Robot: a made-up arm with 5 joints. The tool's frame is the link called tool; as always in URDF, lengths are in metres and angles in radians. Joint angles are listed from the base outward. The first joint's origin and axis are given. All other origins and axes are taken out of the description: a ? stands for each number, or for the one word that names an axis. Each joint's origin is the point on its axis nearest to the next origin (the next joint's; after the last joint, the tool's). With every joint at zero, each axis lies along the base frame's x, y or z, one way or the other. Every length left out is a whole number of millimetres.
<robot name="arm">
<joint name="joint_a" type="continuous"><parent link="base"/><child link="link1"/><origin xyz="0.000 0.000 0.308"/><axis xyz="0 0 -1"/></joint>
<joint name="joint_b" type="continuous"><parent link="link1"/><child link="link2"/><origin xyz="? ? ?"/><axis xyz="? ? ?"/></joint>
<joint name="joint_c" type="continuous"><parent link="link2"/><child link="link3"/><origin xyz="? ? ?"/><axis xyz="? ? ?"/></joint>
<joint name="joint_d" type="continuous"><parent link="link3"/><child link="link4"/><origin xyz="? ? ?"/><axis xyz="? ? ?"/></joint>
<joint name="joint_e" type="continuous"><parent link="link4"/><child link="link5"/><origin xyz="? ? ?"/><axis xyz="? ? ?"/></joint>
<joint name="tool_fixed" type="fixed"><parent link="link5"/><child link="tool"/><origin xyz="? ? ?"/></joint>
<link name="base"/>
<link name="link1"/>
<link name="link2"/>
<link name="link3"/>
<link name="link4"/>
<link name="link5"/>
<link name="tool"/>
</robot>
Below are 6 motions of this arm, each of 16 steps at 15 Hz.
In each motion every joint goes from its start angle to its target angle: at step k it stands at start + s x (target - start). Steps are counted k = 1, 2, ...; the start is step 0. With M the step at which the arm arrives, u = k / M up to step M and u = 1 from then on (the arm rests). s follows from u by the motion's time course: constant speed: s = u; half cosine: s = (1 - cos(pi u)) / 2; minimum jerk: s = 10 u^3 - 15 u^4 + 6 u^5.
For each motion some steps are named. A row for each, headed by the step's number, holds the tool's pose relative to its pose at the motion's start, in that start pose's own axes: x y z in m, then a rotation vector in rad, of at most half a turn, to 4 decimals.
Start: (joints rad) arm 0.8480 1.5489 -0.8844 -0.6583 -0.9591
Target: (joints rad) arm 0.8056 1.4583 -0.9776 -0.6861 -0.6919
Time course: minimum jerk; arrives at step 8
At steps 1, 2, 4, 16:
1: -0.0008 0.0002 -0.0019 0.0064 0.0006 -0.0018
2: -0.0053 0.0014 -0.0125 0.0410 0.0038 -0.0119
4: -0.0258 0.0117 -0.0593 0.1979 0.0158 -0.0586
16: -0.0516 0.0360 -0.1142 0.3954 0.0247 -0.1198

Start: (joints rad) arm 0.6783 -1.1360 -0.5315 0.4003 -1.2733
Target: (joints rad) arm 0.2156 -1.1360 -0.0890 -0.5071 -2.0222
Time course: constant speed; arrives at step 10
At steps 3, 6, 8, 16:
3: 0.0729 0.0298 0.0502 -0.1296 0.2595 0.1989
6: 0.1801 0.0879 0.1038 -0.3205 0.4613 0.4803
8: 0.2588 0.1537 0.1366 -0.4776 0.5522 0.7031
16: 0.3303 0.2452 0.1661 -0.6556 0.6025 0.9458

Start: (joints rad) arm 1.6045 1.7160 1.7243 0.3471 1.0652
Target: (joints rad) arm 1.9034 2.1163 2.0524 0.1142 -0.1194
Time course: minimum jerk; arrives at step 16
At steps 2, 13, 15, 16:
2: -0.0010 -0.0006 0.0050 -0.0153 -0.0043 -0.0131
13: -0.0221 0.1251 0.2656 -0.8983 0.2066 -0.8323
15: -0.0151 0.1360 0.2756 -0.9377 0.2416 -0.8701
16: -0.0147 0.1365 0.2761 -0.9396 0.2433 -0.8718

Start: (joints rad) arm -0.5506 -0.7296 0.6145 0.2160 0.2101
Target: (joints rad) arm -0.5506 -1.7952 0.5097 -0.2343 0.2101
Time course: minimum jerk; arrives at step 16
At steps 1, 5, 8, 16:
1: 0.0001 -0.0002 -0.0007 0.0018 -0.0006 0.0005
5: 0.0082 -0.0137 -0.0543 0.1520 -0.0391 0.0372
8: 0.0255 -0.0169 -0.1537 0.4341 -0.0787 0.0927
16: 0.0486 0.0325 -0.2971 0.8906 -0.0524 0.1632

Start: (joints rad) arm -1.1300 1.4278 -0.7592 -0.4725 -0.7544
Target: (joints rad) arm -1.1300 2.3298 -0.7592 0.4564 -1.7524
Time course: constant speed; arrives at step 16
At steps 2, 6, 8, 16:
2: 0.0393 -0.0059 0.0554 -0.1993 -0.1640 0.1087
6: 0.0788 0.0260 0.1796 -0.6007 -0.5182 0.2858
8: 0.0760 0.0596 0.2371 -0.7976 -0.7094 0.3551
16: -0.0500 0.2261 0.3427 -1.4881 -1.5882 0.5151

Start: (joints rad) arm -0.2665 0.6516 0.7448 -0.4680 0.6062
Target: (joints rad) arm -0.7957 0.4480 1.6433 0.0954 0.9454
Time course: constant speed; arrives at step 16
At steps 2, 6, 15, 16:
2: 0.0218 0.0189 0.0050 -0.0068 0.1204 0.0679
6: 0.0564 0.0627 0.0026 -0.0307 0.3697 0.1787
15: 0.0741 0.1642 -0.0476 -0.1450 0.9440 0.2636
16: 0.0707 0.1737 -0.0553 -0.1630 1.0056 0.2559

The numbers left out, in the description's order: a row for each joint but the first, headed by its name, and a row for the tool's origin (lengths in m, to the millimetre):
joint_b: xyz 0.283 0.029 0.000, axis -1 0 0
joint_c: xyz 0.000 -0.007 -0.069, axis 0 1 0
joint_d: xyz 0.055 0.000 0.237, axis 0 0 1
joint_e: xyz -0.115 -0.068 0.000, axis 1 0 0
tool: xyz 0.000 -0.278 -0.035

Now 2 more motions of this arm.
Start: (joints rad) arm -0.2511 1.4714 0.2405 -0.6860 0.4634
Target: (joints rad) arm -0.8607 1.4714 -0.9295 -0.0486 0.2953
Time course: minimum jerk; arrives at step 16
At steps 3, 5, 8, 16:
3: 0.0040 -0.0119 -0.0040 0.0452 -0.0461 0.0607
5: 0.0197 -0.0387 -0.0153 0.1569 -0.1800 0.2247
8: 0.0771 -0.0716 -0.0298 0.3710 -0.5674 0.6132
16: 0.1479 -0.0697 0.0196 0.5477 -1.3522 1.0957

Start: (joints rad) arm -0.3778 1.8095 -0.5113 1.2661 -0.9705
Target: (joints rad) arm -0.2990 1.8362 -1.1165 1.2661 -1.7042
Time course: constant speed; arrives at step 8
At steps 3, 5, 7, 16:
3: -0.0262 0.0373 0.1734 -0.4654 -0.0356 -0.0450
5: -0.0477 0.0992 0.2766 -0.7750 -0.0540 -0.0824
7: -0.0701 0.1860 0.3605 -1.0838 -0.0674 -0.1263
16: -0.0810 0.2369 0.3933 -1.2378 -0.0720 -0.1508

